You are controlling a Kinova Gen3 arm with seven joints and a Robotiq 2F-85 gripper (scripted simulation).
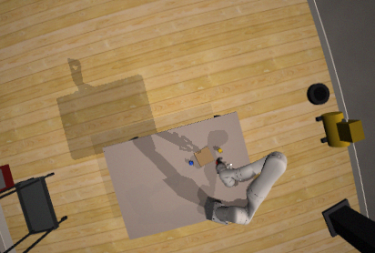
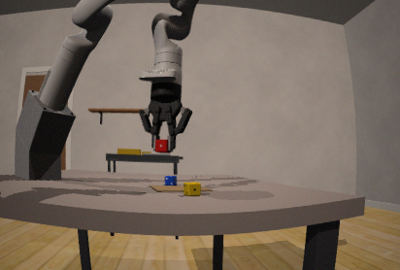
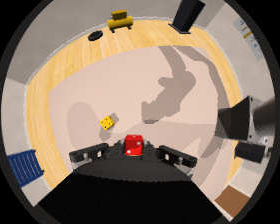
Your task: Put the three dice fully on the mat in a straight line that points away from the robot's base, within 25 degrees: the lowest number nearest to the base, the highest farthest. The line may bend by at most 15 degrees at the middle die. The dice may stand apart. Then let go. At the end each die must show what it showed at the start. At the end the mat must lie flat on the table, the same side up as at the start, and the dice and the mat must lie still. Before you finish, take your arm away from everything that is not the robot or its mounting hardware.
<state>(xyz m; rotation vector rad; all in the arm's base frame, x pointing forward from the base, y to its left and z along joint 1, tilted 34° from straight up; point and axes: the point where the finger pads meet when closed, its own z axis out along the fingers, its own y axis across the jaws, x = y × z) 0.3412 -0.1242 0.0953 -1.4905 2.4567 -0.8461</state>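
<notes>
My gripper is now 12 cm above the tan mat, 8 cm to the right of it and 6 cm short of it. Also, from my hand: yellow die 10 cm below, 7 cm to the right, 5 cm ahead; then red die 1 cm below; then blue die 21 cm to the left, 10 cm below, 6 cm ahead.
</notes>
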